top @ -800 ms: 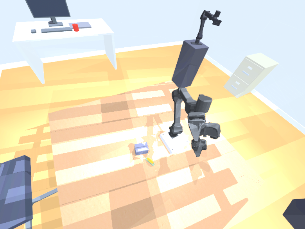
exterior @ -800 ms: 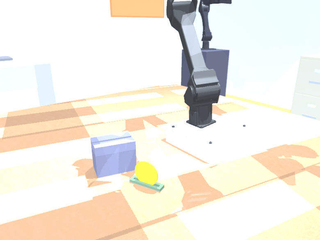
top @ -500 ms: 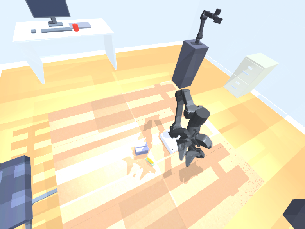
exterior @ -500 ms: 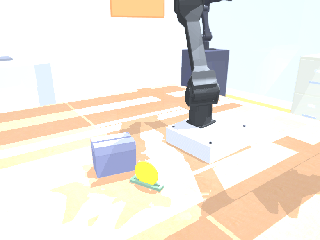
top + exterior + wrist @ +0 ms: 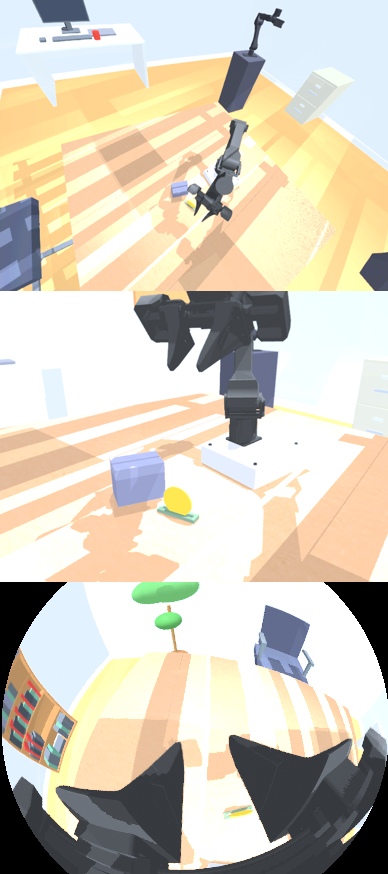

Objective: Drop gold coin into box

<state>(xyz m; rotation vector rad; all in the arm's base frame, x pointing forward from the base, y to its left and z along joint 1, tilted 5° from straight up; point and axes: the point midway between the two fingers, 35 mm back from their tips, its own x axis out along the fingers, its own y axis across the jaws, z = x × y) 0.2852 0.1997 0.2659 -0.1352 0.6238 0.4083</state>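
My gripper tip is now 250 mm above the gold coin, 110 mm to the left of it and 60 mm past it.
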